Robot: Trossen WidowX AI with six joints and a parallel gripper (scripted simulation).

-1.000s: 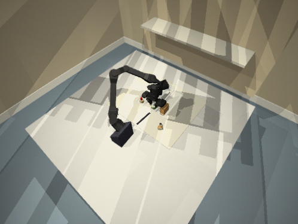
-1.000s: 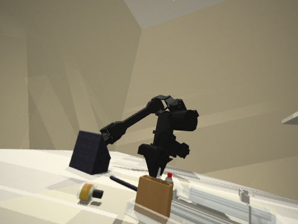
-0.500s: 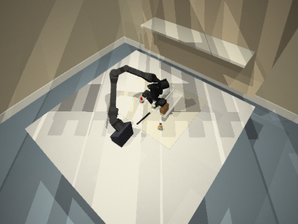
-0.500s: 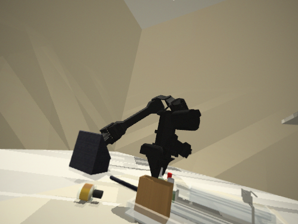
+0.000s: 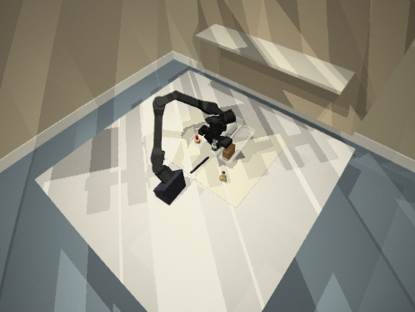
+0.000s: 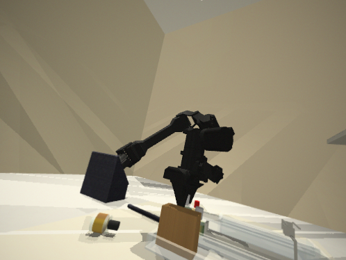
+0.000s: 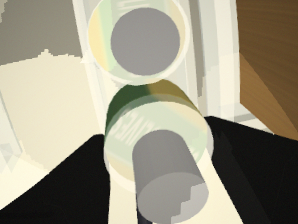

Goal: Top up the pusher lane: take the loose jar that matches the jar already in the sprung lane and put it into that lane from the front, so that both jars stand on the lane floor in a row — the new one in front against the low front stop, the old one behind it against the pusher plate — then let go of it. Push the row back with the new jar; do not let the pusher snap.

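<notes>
My gripper tip is 20 mm short of the brown block, 80 mm to the left of it and 10 mm above it. Round my gripper tip: black rod (120 mm behind, 10 mm to the left, 40 mm below).
</notes>
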